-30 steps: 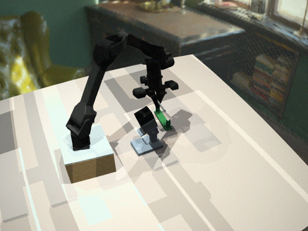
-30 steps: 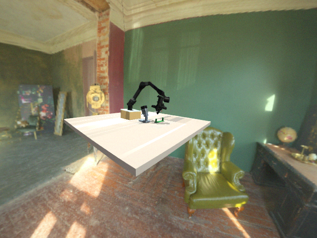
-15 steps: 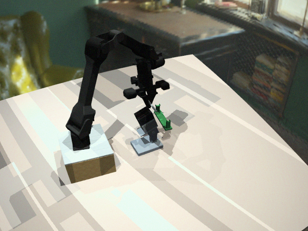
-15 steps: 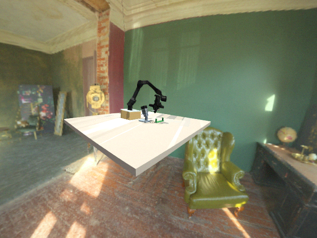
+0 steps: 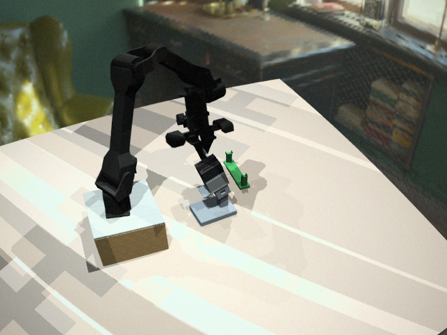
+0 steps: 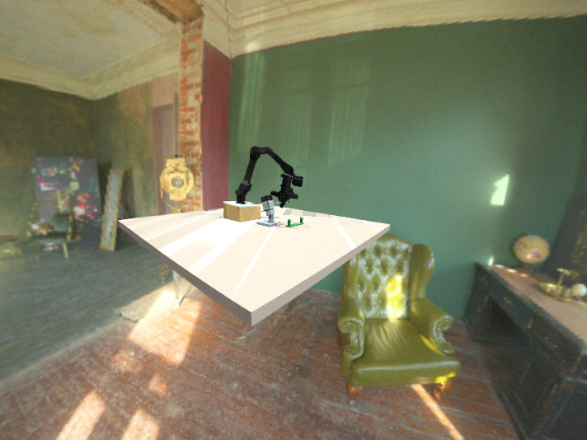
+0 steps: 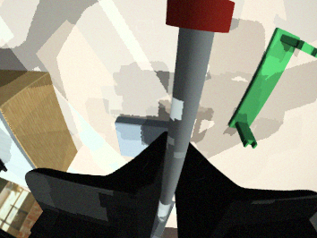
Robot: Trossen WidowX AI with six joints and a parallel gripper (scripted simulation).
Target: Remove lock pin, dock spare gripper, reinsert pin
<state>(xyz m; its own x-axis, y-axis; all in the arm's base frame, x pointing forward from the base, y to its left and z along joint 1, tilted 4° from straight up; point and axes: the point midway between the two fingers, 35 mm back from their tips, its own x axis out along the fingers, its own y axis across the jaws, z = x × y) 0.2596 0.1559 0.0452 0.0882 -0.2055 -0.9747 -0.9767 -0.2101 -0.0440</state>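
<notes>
Right now my gripper tip is 10 mm short of the grey mount, 110 mm to the left of it and 50 mm above it. From my gripper tip the other things lie so: spare gripper: 110 mm to the right, 30 mm above; then green rack: 110 mm ahead, 30 mm to the left, 70 mm below.
</notes>
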